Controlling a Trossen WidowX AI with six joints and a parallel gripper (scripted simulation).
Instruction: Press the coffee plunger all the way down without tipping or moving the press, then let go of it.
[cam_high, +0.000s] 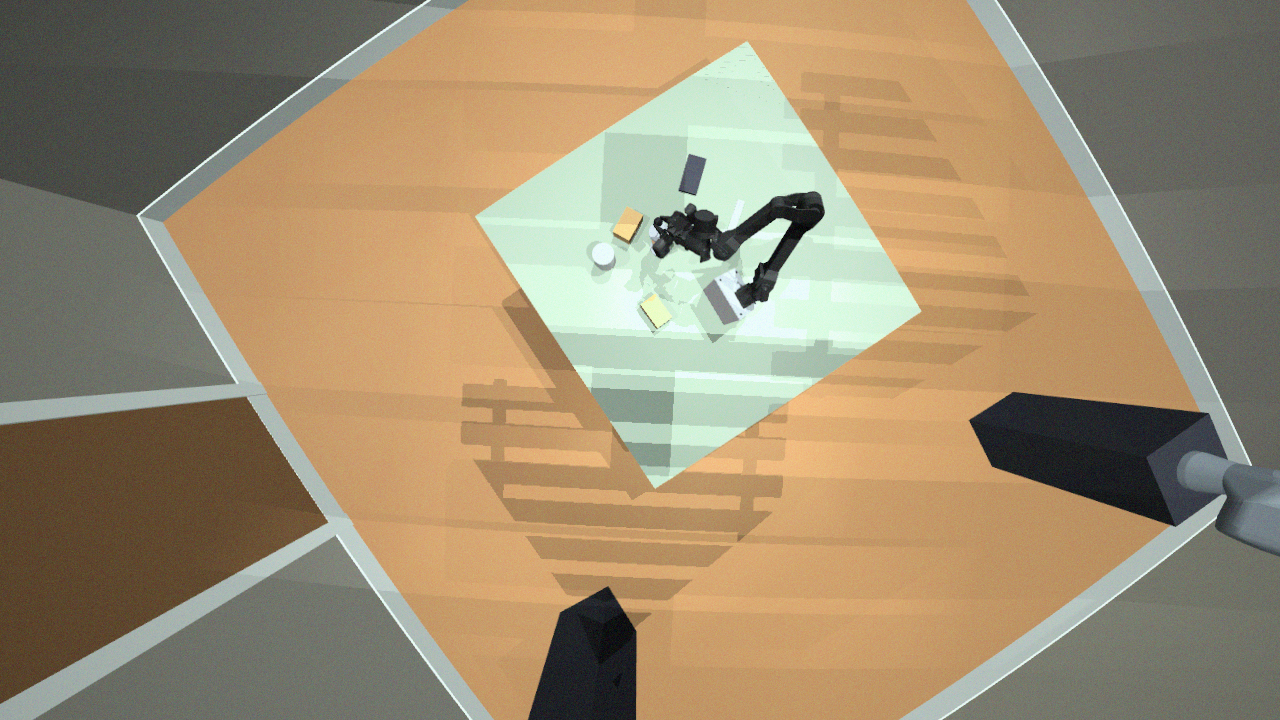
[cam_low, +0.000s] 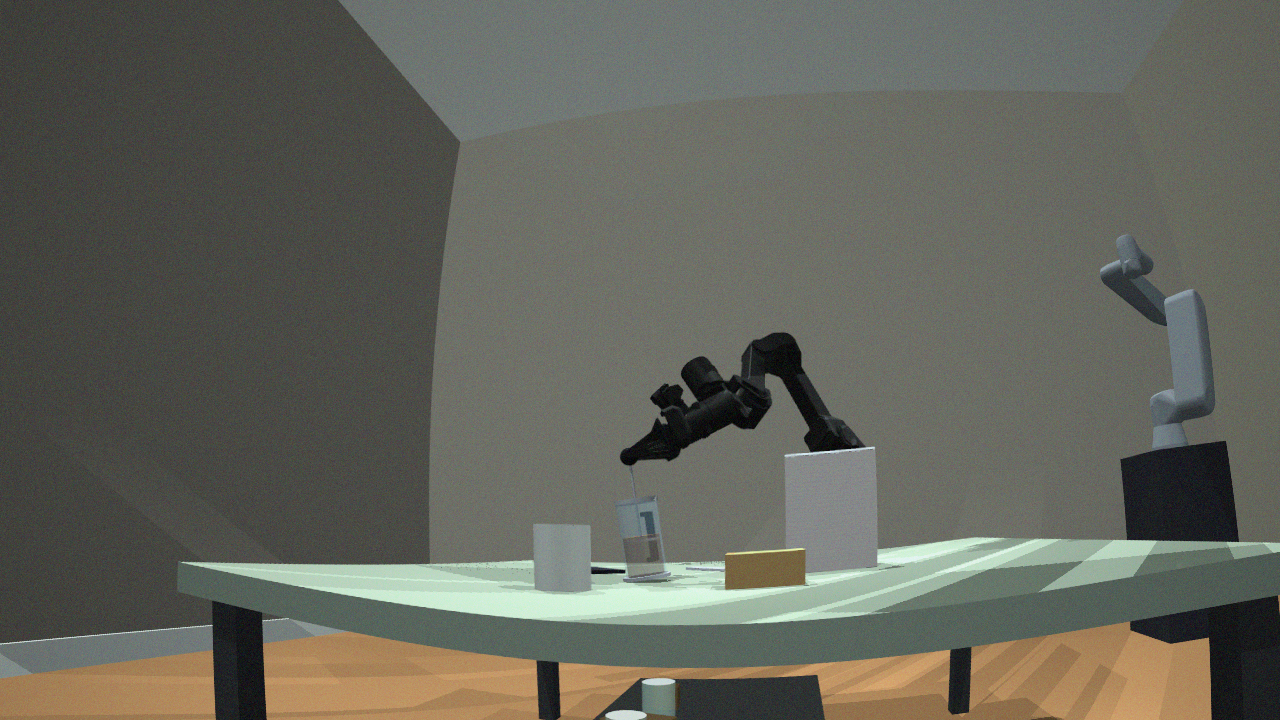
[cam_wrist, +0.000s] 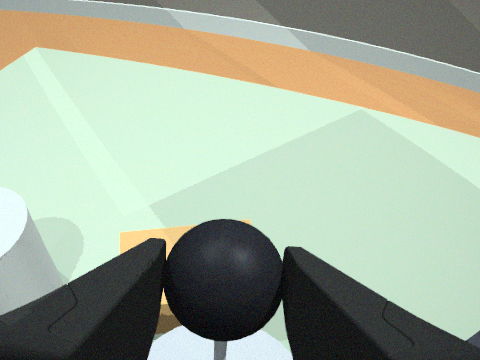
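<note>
Now: the coffee press 11 cm below my gripper tip, 2 cm to the right of it and 2 cm behind it. Round my gripper tip: dark slab (27 cm to the right, 21 cm below, 15 cm ahead).
</note>
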